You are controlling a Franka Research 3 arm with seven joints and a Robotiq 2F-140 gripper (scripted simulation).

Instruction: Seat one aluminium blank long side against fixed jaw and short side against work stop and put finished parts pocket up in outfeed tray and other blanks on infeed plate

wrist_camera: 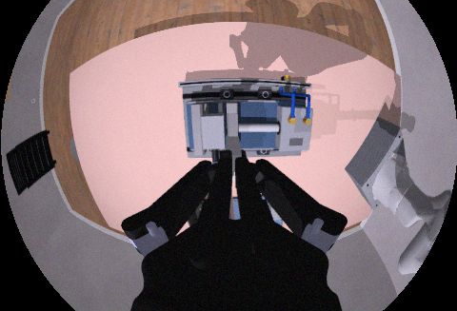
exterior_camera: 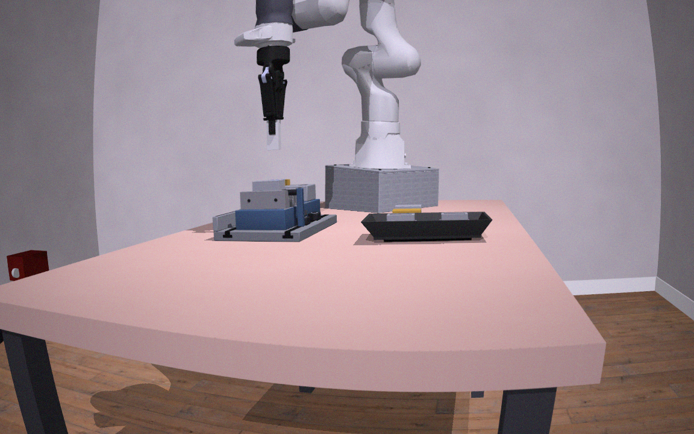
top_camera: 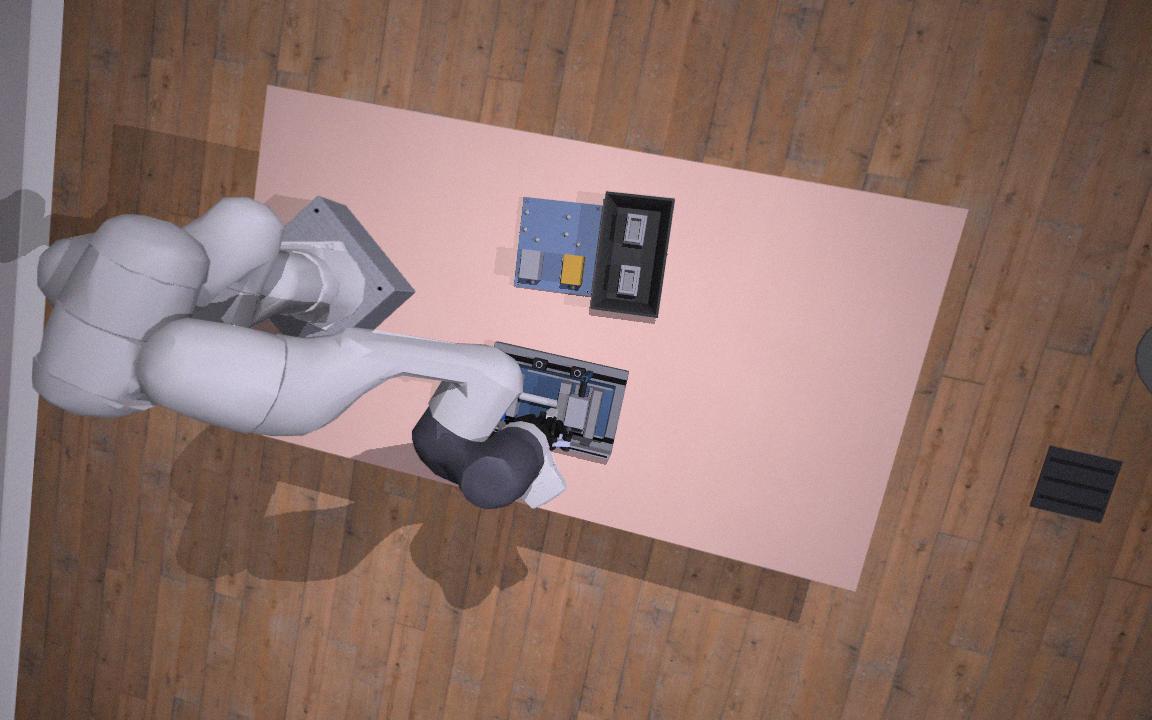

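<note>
The aluminium blank is 30 mm ahead of my hand and 120 mm below it. Round my hand: cylinder 130 mm behind, 140 mm below; then brass blank 40 mm behind, 280 mm to the left, 190 mm below; then vise 30 mm behind, 170 mm below.
</note>
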